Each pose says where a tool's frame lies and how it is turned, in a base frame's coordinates. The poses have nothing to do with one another.
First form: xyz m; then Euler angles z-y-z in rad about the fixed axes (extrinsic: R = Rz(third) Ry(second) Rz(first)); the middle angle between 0 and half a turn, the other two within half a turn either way.
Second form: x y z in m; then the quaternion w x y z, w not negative. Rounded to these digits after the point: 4 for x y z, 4 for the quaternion.
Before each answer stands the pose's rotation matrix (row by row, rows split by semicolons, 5 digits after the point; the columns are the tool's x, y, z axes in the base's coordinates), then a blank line. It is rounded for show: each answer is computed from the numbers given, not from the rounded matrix.
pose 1, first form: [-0.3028 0.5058 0.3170 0.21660 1.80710 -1.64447]
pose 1, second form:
0.23116 0.97028 -0.07156; 0.21220 -0.12206 -0.96957; -0.94949 0.20894 -0.23411

[-0.3028 0.5058 0.3170 0.4677 0.6299 0.4693 -0.4052]
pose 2, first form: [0.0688 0.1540 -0.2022 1.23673 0.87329 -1.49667]
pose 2, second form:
0.95772 0.28205 0.05676; -0.14006 0.62942 -0.76434; -0.25131 0.72407 0.64231

[0.0688 0.1540 -0.2022 0.8985 0.4141 0.0857 -0.1174]
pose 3, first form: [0.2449 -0.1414 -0.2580 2.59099 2.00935 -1.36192]
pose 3, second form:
0.58687 -0.78762 0.18774; -0.24552 -0.39405 -0.88569; 0.77156 0.47369 -0.42463

[0.2449 -0.1414 -0.2580 0.4382 0.7755 -0.3331 0.3093]
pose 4, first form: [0.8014 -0.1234 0.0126 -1.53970 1.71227 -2.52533]
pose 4, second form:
-0.57413 0.13298 -0.80789; 0.81818 0.05609 -0.57221; -0.03078 -0.98953 -0.14100

[0.8014 -0.1234 0.0126 0.2920 -0.3573 -0.6654 0.5867]
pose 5, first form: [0.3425 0.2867 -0.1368 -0.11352 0.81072 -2.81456]
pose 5, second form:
-0.68465 0.24526 -0.68637; -0.11263 -0.96598 -0.23283; -0.72012 -0.08210 0.68898

[0.3425 0.2867 -0.1368 0.0979 0.3848 0.0862 -0.9137]
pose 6, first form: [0.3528 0.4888 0.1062 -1.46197 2.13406 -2.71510]
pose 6, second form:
-0.35843 0.52817 -0.76978; 0.92903 0.12069 -0.34977; -0.09183 -0.84052 -0.53395

[0.3528 0.4888 0.1062 0.2389 -0.5135 -0.7094 0.4195]
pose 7, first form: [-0.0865 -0.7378 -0.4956 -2.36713 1.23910 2.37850]
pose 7, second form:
0.65157 0.32945 -0.68331; 0.34453 0.67399 0.65349; 0.67583 -0.66121 0.32565

[-0.0865 -0.7378 -0.4956 0.8141 -0.4037 -0.4174 0.0046]
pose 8, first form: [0.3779 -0.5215 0.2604 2.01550 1.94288 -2.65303]
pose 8, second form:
0.28561 -0.49171 -0.82259; -0.87053 0.22582 -0.43724; 0.40075 0.84097 -0.36356

[0.3779 -0.5215 0.2604 0.5357 0.5965 -0.5709 -0.1768]
